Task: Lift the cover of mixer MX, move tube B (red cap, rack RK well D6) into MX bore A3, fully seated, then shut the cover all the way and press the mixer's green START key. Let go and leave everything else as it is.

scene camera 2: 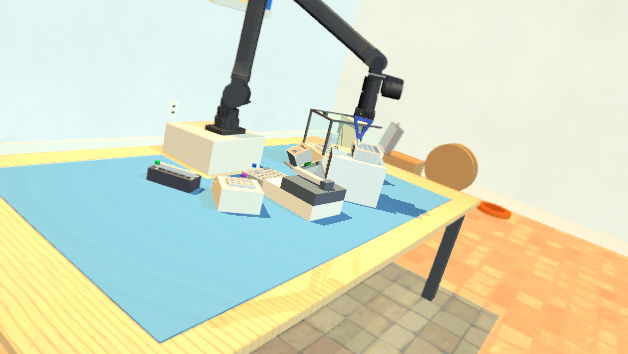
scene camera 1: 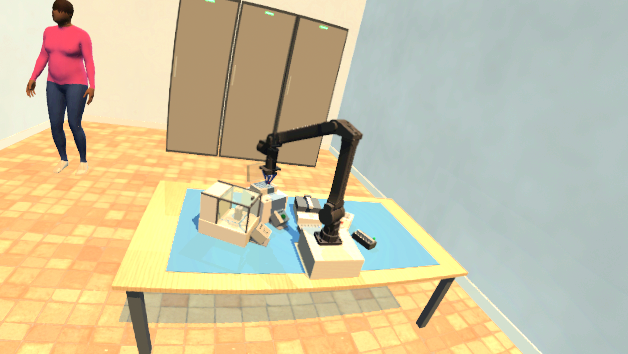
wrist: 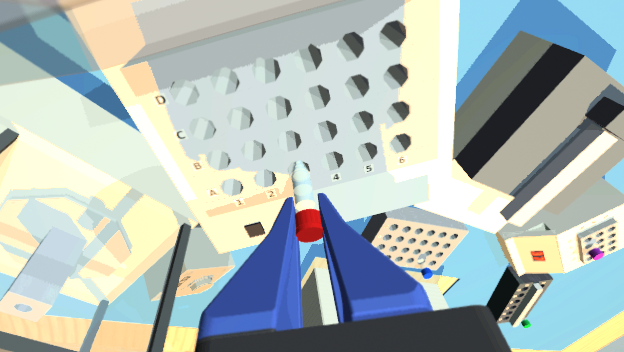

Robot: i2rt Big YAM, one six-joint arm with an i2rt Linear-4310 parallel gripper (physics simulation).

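Places are measured from the arm's base along level axes (x right, y ahead, z up), in millimetres.
Pixels of known places: gripper, fingertip midpoint: (scene camera 2: 358, 138) (scene camera 1: 267, 184) (wrist: 306, 204); arm's base, origin of the base link: (scene camera 2: 225, 131) (scene camera 1: 327, 239).
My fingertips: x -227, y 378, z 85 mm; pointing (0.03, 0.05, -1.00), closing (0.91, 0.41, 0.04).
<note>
Ahead of a thing's pixels: the offset from my fingertips to its top centre. "spot": to the spot under its first point.
My gripper (scene camera 1: 268, 182) (scene camera 2: 360, 138) (wrist: 306, 204) is shut on tube B {dx -1, dy +1, dz +17 mm} (wrist: 302, 187), below its red cap {dx +1, dy -3, dz +17 mm} (wrist: 309, 225). The tube points down at mixer MX {spot: dx +76, dy +64, dz -106 mm} (scene camera 2: 356, 177) (wrist: 422, 165). In the wrist view its clear tip overlaps bore A3 {spot: dx -1, dy +8, dz -18 mm} (wrist: 306, 169) in the row nearest the fingers; I cannot tell how far it is inside. The cap is well above the bore block {spot: dx +29, dy +58, dz -20 mm} (scene camera 2: 368, 150) (wrist: 305, 125). The mixer's cover {spot: dx +15, dy +120, dz +40 mm} (scene camera 2: 392, 138) stands raised behind the block. The green START key {dx +83, dy -118, dz -116 mm} (scene camera 1: 283, 217) (scene camera 2: 308, 164) is on the sloped front panel.
A glass-walled balance {dx -159, dy -185, dz +32 mm} (scene camera 1: 225, 232) stands beside the mixer. Rack RK {dx +232, dy -175, dz -161 mm} (scene camera 2: 265, 173) (wrist: 425, 235) holds a blue-capped tube {dx +261, dy -203, dz -136 mm} (wrist: 426, 273). A dark-lidded device {dx +263, dy -7, dz -89 mm} (scene camera 1: 307, 203) (scene camera 2: 314, 190), a cream device {dx +443, dy -106, dz -121 mm} (scene camera 2: 239, 197) with a magenta-capped tube {dx +445, dy -91, dz -103 mm} (wrist: 596, 253), and a black strip rack {dx +517, dy -271, dz -143 mm} (scene camera 1: 364, 239) (scene camera 2: 173, 179) stand nearby.
</note>
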